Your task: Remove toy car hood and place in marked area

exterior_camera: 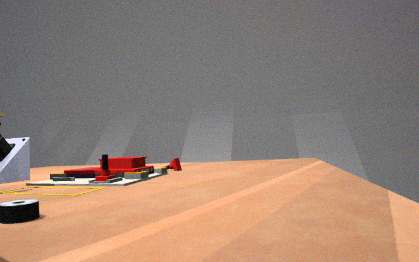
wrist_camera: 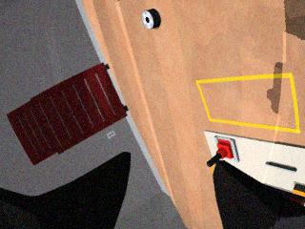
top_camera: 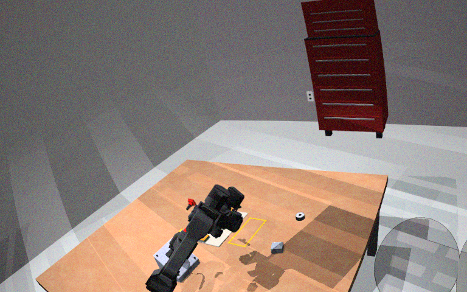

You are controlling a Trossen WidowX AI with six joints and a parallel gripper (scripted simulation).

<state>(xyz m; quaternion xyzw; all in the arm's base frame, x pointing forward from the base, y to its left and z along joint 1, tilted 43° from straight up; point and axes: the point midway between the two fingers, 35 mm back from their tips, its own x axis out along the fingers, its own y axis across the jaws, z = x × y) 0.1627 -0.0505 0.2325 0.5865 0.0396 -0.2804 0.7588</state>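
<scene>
The hood is 28 cm to the left of my gripper tip, 15 cm below it and 14 cm ahead of it.
</scene>
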